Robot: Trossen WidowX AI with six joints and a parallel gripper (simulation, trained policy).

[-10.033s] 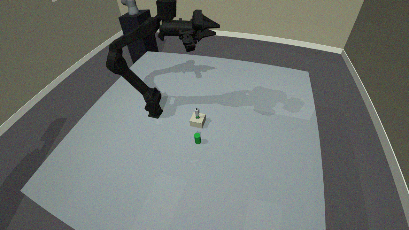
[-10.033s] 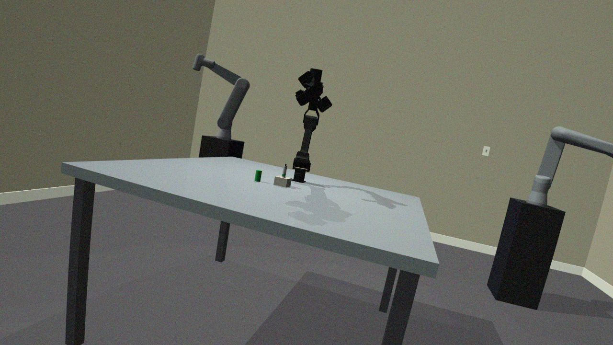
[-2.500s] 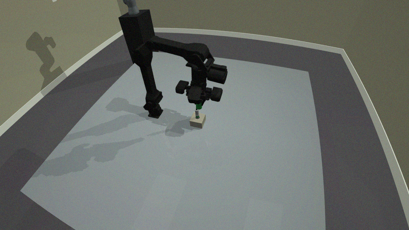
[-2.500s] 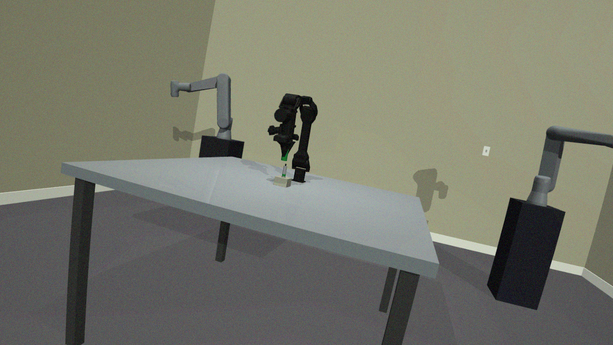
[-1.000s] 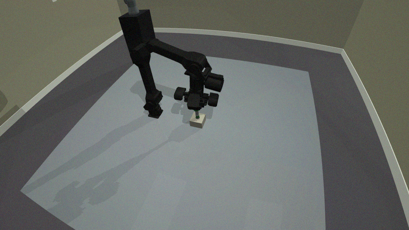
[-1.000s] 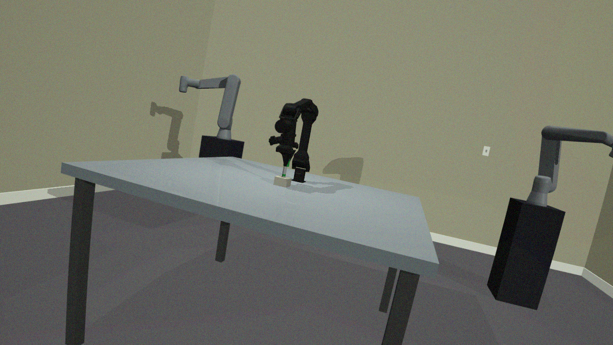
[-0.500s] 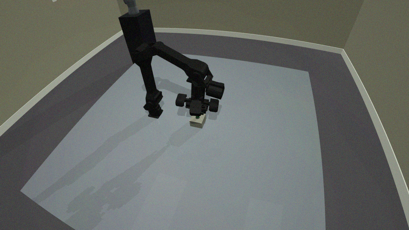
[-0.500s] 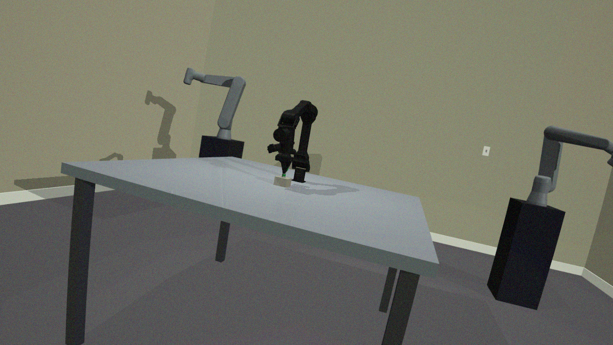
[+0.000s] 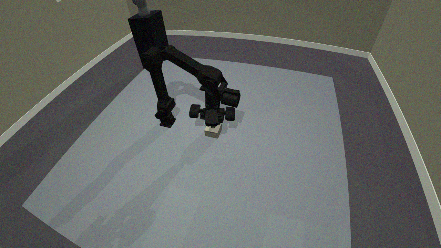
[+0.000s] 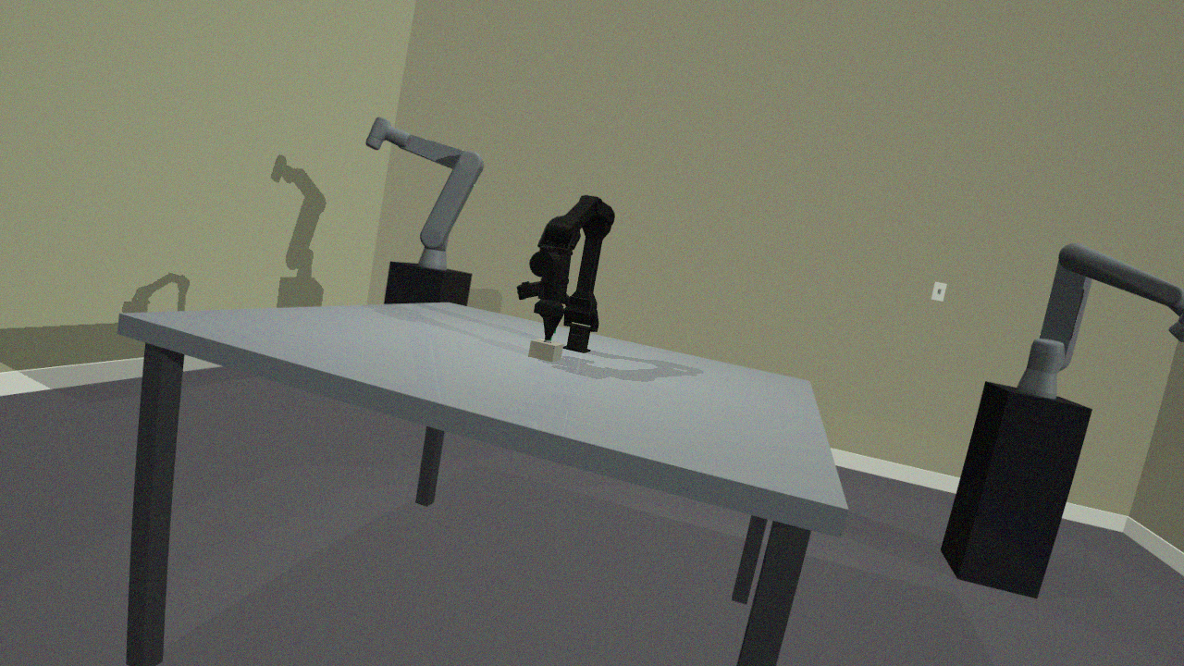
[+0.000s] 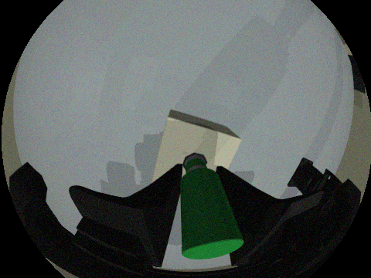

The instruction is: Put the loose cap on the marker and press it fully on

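The green cap lies 40 mm above my gripper tip. Round my gripper tip: grey marker 30 mm above; beige holder block 30 mm below.
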